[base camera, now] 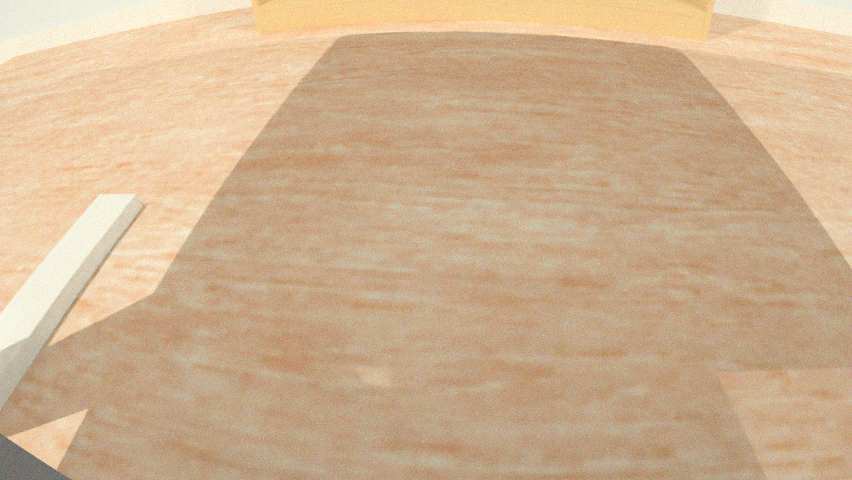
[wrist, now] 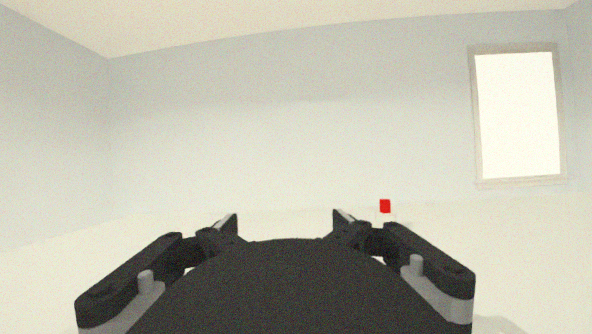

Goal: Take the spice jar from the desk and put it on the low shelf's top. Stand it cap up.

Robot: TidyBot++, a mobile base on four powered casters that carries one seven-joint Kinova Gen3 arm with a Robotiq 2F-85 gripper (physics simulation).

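Places are measured from the arm's base along level axes (x right, y ahead, z up), in millimetres.
Where they show: gripper, fingertip midpoint: (wrist: 285, 221).
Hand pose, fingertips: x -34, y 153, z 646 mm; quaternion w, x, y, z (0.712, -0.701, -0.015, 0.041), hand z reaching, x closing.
After its pixels a point has its place.
The spice jar (wrist: 384, 206) @(x 143, y 333, z 605 mm) shows in the wrist view as a small red cap, upright, a little right of my right fingertip and farther off; its body below the cap is pale and hard to tell from the desk. The white desk top (wrist: 525, 240) @(x 336, y 255, z 553 mm) fills the lower part of that view. My gripper (wrist: 285, 221) @(x -34, y 153, z 646 mm) is open, with nothing between its fingers. The low shelf (base camera: 476, 16) @(x 42, y 1294, z -385 mm) is light wood; its lower front shows at the top edge of the base camera view, and its top is out of that view.
A white desk foot (base camera: 71, 268) lies along the floor at the left in the base camera view. The desk's shadow covers the middle of the floor (base camera: 453, 238) @(x -15, y 485, z -397 mm). A bright window (wrist: 518, 115) @(x 2073, y 1532, z 1028 mm) is in the wall at the right of the wrist view.
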